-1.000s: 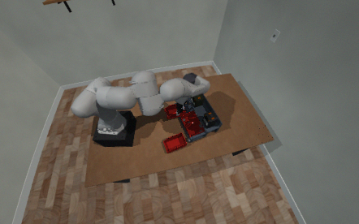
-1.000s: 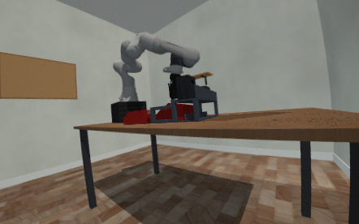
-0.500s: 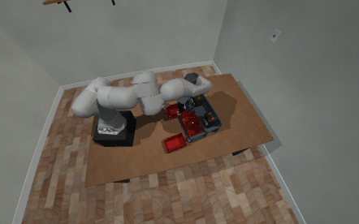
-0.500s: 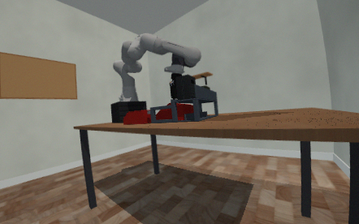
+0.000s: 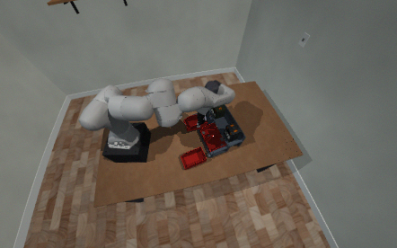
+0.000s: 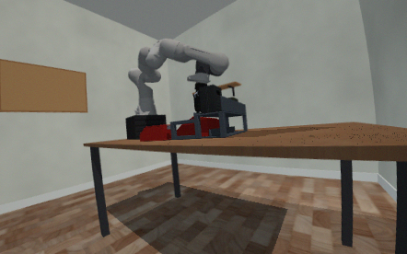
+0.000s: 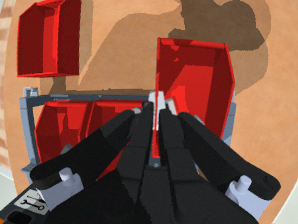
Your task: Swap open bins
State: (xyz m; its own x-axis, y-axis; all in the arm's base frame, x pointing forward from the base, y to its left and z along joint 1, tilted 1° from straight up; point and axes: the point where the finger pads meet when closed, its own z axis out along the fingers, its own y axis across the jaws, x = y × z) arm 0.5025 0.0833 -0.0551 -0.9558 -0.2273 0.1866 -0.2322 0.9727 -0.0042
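Right now the grey shelf lip is 10 mm ahead of my hand, 60 mm to the right of it and 100 mm below it. The rest, counted from my hand: black box 220 mm ahead, 130 mm to the right, 50 mm above.
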